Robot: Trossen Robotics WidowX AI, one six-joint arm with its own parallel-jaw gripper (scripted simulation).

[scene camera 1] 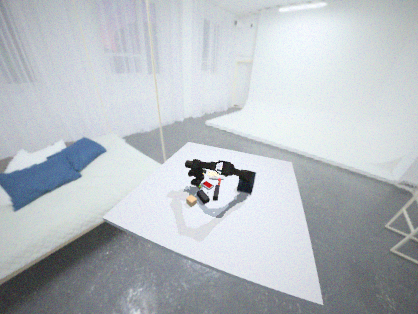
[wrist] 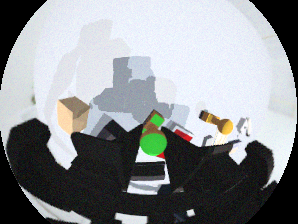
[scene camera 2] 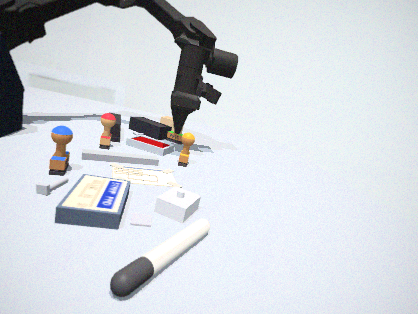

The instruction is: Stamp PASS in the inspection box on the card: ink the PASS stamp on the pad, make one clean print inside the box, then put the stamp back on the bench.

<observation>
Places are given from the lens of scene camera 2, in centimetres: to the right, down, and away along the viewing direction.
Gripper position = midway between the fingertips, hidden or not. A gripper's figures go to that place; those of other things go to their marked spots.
gripper (scene camera 2: 177, 132): -8, -6, 64
white block (scene camera 2: 178, 204): -4, 6, 31
blue-topped stamp (scene camera 2: 61, 135): -20, -3, 34
marker (scene camera 2: 127, 279): -6, 9, 18
grey bar (scene camera 2: 96, 155): -19, 0, 43
The marked spots on the white block and the blue-topped stamp are 19 cm apart.
</observation>
